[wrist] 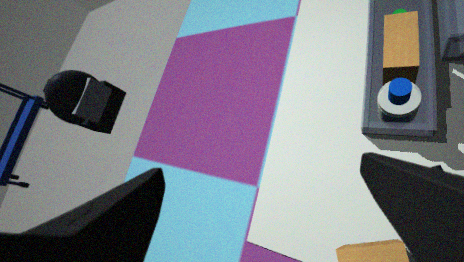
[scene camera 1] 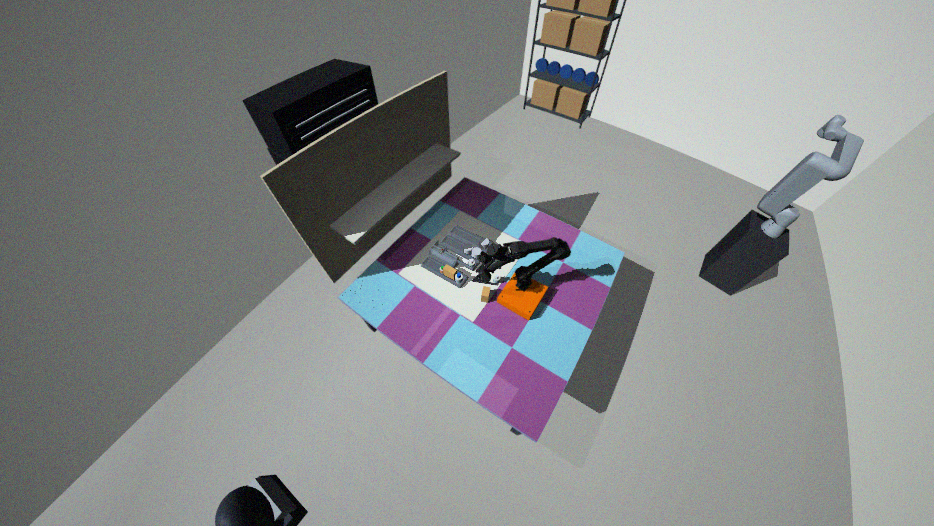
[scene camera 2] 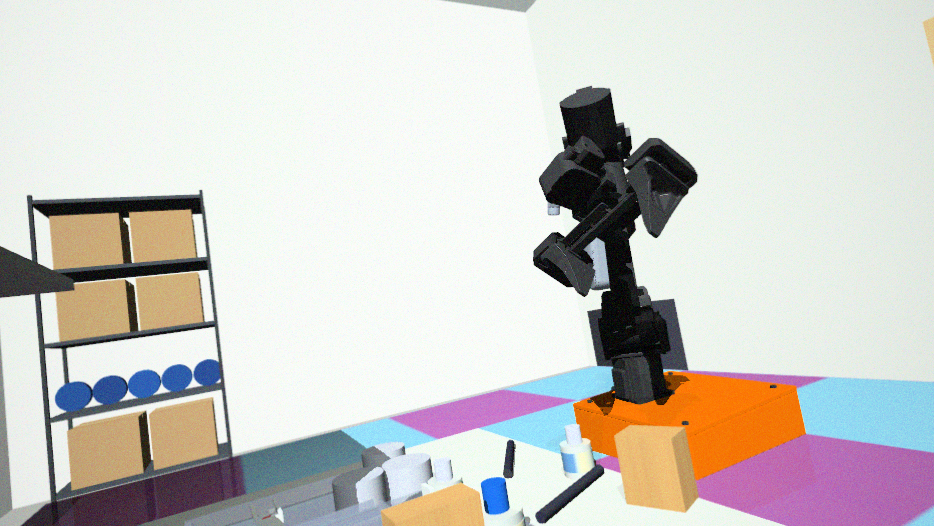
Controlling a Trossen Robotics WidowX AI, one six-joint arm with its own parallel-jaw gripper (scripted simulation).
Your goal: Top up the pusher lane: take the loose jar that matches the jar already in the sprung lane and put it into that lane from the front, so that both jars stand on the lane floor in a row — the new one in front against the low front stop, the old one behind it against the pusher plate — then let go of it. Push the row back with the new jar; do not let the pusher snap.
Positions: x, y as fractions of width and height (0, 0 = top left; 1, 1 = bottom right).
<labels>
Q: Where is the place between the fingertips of the gripper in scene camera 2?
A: At 0.66, 0.51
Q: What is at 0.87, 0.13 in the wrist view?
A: A tan block.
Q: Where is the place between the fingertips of the gripper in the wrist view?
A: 0.57, 0.65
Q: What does the gripper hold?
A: Nothing.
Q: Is the gripper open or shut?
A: Open.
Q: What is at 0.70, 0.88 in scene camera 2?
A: A tan block.
</labels>
